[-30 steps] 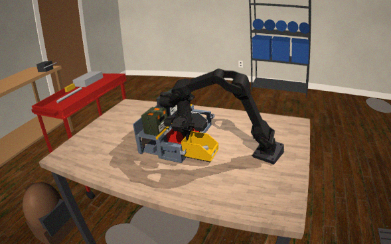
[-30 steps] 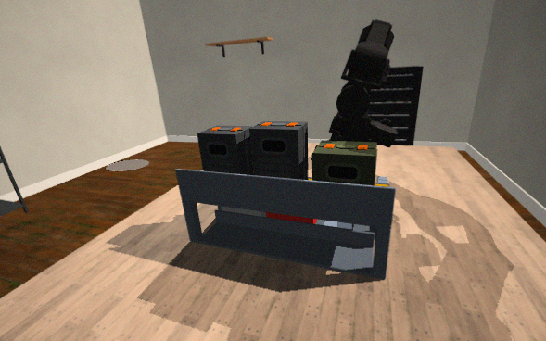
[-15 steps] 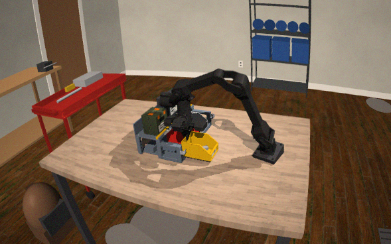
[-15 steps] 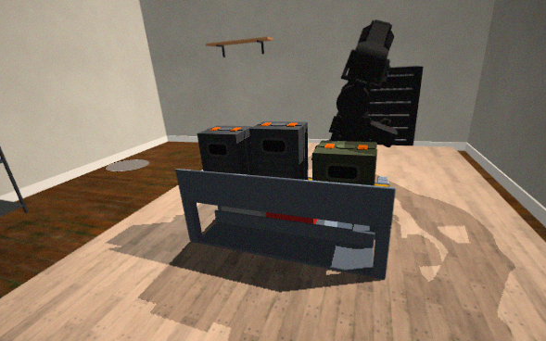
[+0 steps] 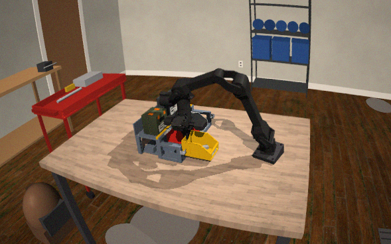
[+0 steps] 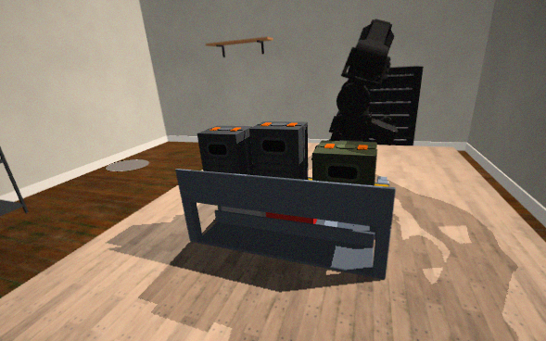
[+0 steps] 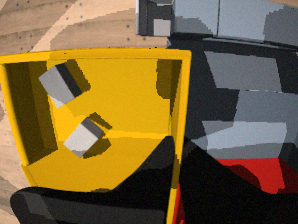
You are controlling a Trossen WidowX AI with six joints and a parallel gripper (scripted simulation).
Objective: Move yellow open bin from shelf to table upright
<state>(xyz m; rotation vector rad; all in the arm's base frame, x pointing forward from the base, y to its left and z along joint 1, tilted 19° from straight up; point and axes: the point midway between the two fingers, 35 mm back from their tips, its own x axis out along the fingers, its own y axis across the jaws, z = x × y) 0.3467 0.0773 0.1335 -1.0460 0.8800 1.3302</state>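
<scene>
My gripper is now 60 mm past the yellow open bin, 10 mm to the left of it and 50 mm above it. From my hand the other things lie so: green case (160 mm ahead, 10 mm to the left, 30 mm above); red bin (80 mm ahead, 110 mm to the right, 70 mm below).
</scene>
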